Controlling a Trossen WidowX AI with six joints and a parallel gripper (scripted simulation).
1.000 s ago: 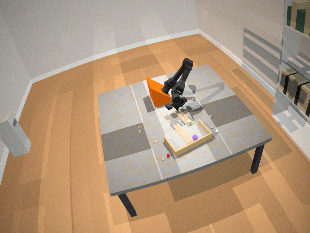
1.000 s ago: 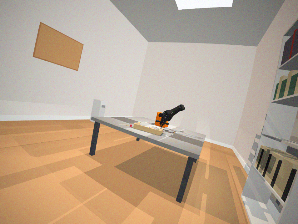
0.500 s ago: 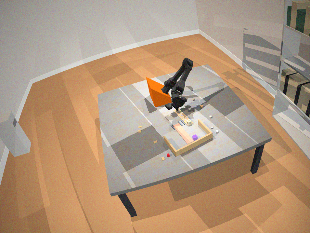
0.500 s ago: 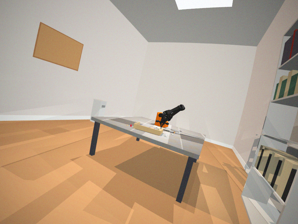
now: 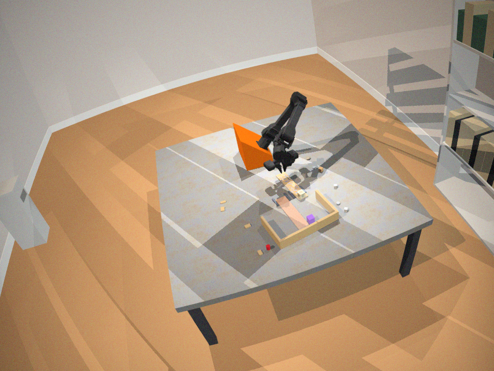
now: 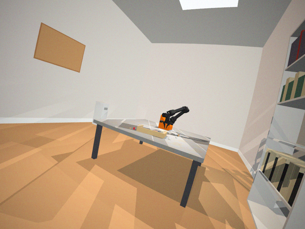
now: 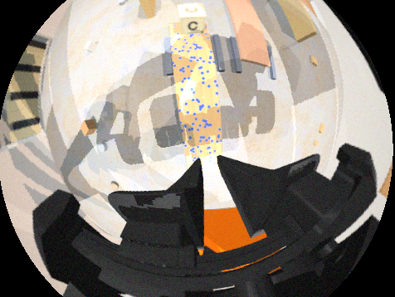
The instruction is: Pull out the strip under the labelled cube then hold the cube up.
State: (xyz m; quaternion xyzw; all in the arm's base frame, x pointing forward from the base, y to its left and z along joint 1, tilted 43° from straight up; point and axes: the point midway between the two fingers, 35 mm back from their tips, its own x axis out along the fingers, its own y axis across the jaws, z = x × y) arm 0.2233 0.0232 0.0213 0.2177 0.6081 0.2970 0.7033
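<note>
Now: gripper tip 18 cm short of the labelled cube, 2 cm to the right of it and 2 cm above it.
</note>
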